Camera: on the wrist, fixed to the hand. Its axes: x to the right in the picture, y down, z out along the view.
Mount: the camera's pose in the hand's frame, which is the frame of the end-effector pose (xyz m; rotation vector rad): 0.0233 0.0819 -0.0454 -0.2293 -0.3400 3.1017
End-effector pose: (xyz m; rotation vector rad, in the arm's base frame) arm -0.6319 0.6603 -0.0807 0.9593 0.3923 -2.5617
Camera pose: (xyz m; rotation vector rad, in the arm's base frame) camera -0.5865 0.5990 -0.1398 0.0565 -0.5927 0.3131
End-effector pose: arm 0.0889 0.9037 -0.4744 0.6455 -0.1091 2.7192
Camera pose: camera 0.0219 0.8410 -0.5042 -0.1122 0.6428 -0.3038
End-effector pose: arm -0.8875 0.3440 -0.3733 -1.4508 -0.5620 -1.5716
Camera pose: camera -0.8415 0.2595 -0.3801 -0.7782 1.3587 1.1469
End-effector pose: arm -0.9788 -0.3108 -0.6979 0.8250 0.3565 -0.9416
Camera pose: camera -0.8949 -0.2635 -0.7033 0.1485 -1.0560 1.8405
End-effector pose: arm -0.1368 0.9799 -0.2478 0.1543 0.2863 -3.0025
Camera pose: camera -0.1451 0.9063 -0.3097 -0.0363 0.0324 0.1105
